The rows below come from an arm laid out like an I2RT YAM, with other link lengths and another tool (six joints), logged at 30 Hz.
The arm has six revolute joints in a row. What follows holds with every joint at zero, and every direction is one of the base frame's.
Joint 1 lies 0.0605 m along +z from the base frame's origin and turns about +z.
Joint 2 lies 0.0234 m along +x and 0.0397 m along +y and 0.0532 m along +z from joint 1 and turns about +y.
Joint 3 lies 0.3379 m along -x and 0.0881 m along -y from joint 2 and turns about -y.
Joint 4 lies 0.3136 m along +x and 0.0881 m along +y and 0.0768 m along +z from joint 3 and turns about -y.
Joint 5 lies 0.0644 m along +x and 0.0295 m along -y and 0.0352 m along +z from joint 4 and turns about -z.
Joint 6 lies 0.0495 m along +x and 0.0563 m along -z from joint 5 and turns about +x.
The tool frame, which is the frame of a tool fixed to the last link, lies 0.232 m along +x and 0.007 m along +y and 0.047 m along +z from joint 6; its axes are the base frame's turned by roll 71.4, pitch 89.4 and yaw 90 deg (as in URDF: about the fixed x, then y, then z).
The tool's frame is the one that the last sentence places.
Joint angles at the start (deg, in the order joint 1, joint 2, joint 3, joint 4, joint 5, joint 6): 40.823, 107.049, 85.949, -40.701, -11.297, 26.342
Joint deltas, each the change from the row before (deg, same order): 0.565, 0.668, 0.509, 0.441, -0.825, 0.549; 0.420, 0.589, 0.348, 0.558, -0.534, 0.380; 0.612, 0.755, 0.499, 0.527, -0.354, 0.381; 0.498, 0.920, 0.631, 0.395, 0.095, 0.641; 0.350, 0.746, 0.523, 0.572, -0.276, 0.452; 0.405, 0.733, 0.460, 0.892, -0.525, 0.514; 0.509, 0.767, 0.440, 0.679, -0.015, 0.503; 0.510, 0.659, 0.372, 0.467, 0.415, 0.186; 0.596, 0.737, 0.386, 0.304, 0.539, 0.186; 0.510, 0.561, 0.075, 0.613, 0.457, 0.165; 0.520, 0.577, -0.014, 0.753, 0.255, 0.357; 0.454, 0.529, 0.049, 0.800, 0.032, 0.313
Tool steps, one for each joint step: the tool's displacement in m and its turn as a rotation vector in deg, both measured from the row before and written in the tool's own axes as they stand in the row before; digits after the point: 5 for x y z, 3 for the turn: 0.00120, 0.00767, 0.00732, -1.052, 0.325, 0.114; 0.00019, 0.00514, 0.00628, -0.758, 0.146, -0.002; 0.00066, 0.00568, 0.00771, -0.642, 0.233, -0.134; -0.00070, 0.00200, 0.00719, -0.132, 0.000, 0.204; -0.00133, 0.00346, 0.00631, -0.523, -0.042, 0.066; -0.00148, 0.00543, 0.00727, -0.889, -0.098, -0.003; -0.00052, 0.00315, 0.00722, -0.355, -0.063, -0.029; -0.00026, 0.00140, 0.00592, 0.097, -0.044, -0.313; 0.00112, 0.00066, 0.00659, 0.285, 0.115, -0.281; 0.00092, 0.00047, 0.00600, 0.154, -0.026, -0.315; 0.00160, 0.00093, 0.00674, -0.043, -0.010, -0.123; 0.00089, 0.00224, 0.00631, -0.293, -0.045, -0.157
